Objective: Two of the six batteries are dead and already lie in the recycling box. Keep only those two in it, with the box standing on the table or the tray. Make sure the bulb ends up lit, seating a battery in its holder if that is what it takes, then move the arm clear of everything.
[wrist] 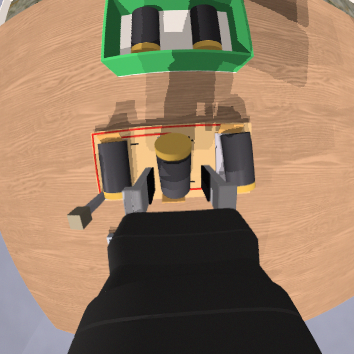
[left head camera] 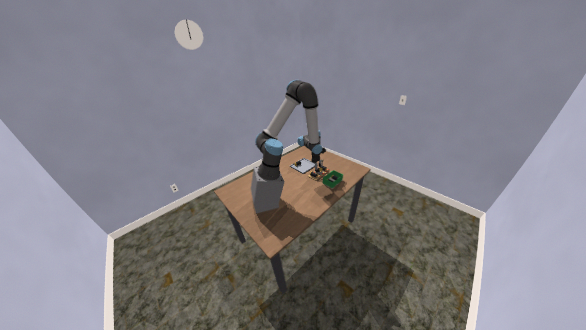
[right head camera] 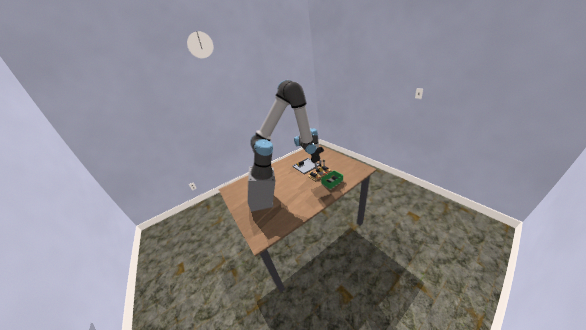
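The green recycling box stands on the table with two dark batteries inside. Nearer the gripper in the wrist view lies the tan holder board. A battery lies at its left and another battery at its right, slightly slanted. The middle battery is tilted, its gold end raised. My gripper is open, with a finger on each side of the middle battery's lower part, not gripping it. I cannot make out a lit bulb.
A pale tray with a small dark battery on it lies behind the board. A beige block on a grey rod sticks out at the board's lower left corner in the wrist view. The wooden table carries everything.
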